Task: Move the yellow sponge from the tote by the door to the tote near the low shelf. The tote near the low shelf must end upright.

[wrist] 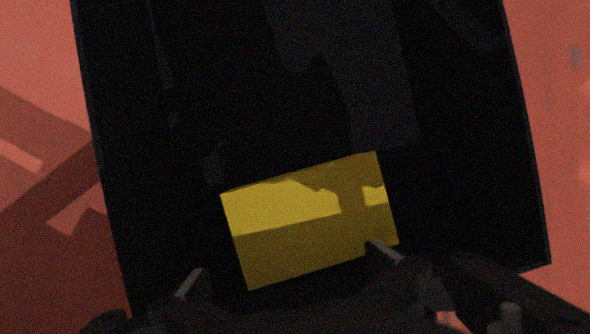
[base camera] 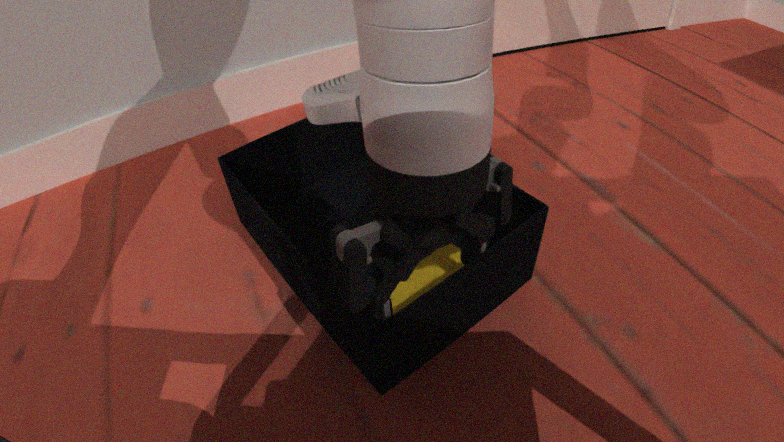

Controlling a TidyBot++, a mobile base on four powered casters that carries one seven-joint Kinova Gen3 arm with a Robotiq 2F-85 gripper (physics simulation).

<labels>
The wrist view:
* my gripper: 290,271
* yellow sponge: 289,225
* tote: 182,108
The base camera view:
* my gripper: 429,293
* yellow sponge: 443,262
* tote: 291,187
</labels>
